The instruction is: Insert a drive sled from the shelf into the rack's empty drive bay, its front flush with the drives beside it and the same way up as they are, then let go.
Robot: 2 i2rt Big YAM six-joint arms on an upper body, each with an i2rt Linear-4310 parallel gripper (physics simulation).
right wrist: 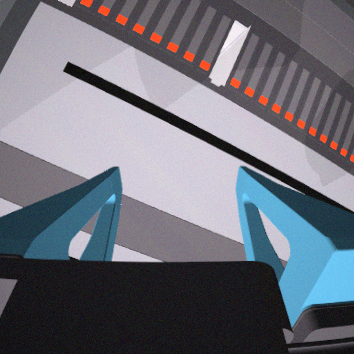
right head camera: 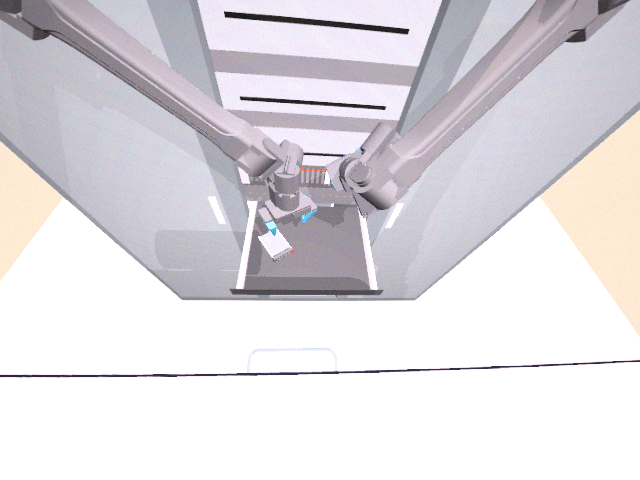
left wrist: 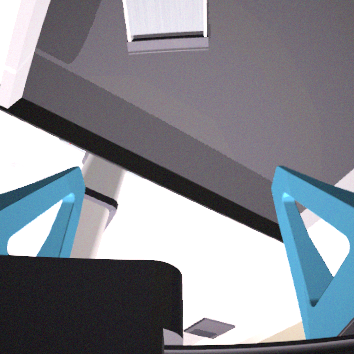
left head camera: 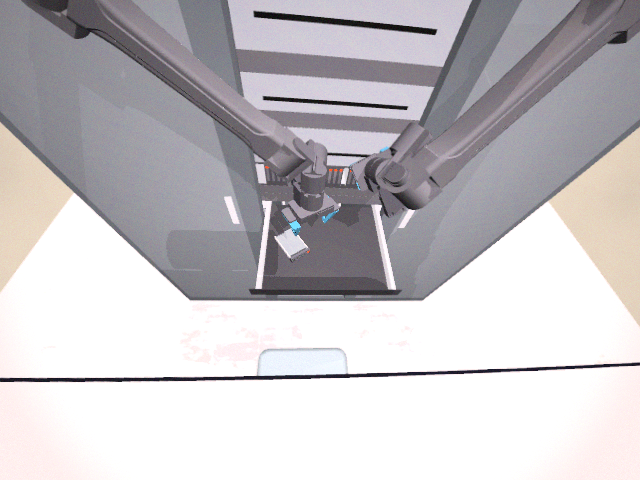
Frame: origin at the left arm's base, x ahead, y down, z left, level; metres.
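Seen in the pictures: left gripper, between the fingertips: (right head camera: pixel 289 228) (left wrist: pixel 177 176) (left head camera: pixel 309 228); right gripper, between the fingertips: (right wrist: pixel 178 176).
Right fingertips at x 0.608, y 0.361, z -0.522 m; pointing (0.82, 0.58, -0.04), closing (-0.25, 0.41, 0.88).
A point is followed by its place in that frame.
A drive sled (left head camera: pixel 292 244) {x 0.546, y 0.665, z -0.316 m} (right head camera: pixel 275 243) {x 0.551, y 0.665, z -0.314 m} (left wrist: pixel 166 19) {x 0.528, y 0.665, z -0.332 m}, pale-topped with an orange mark at its front, lies flat and turned at an angle on the left part of the dark shelf (left head camera: pixel 346 253) {x 0.522, y 0.681, z -0.512 m} (right head camera: pixel 325 253) {x 0.522, y 0.681, z -0.495 m} (left wrist: pixel 250 100) {x 0.503, y 0.681, z -0.455 m}. My left gripper (left head camera: pixel 312 221) {x 0.493, y 0.493, z -0.370 m} (right head camera: pixel 291 222) {x 0.493, y 0.493, z -0.370 m} (left wrist: pixel 177 176) {x 0.493, y 0.493, z -0.370 m} is open and empty, above the shelf behind the sled and apart from it. My right gripper (right wrist: pixel 178 176) {x 0.608, y 0.361, z -0.522 m} is partly open and empty, facing pale rack panels. The row of drives (left head camera: pixel 336 176) {x 0.730, y 0.505, z -0.465 m} (right head camera: pixel 312 175) {x 0.730, y 0.501, z -0.440 m} (right wrist: pixel 172 47) has orange tabs. I cannot make out the empty bay; my left arm hides part of the row.
White rails (left head camera: pixel 385 248) {x 0.527, y 0.649, z -0.649 m} (right head camera: pixel 369 253) {x 0.506, y 0.649, z -0.648 m} flank the shelf, and a dark lip (left head camera: pixel 325 291) {x 0.366, y 0.656, z -0.426 m} (right head camera: pixel 306 291) {x 0.366, y 0.656, z -0.426 m} runs along its front. Grey rack side panels (left head camera: pixel 139 170) {x 0.711, y 0.496, z 0.182 m} (right head camera: pixel 129 170) {x 0.710, y 0.494, z 0.156 m} stand on both sides. A white divider (right wrist: pixel 230 52) {x 0.768, y 0.528, z -0.484 m} stands between drive groups in the right wrist view.
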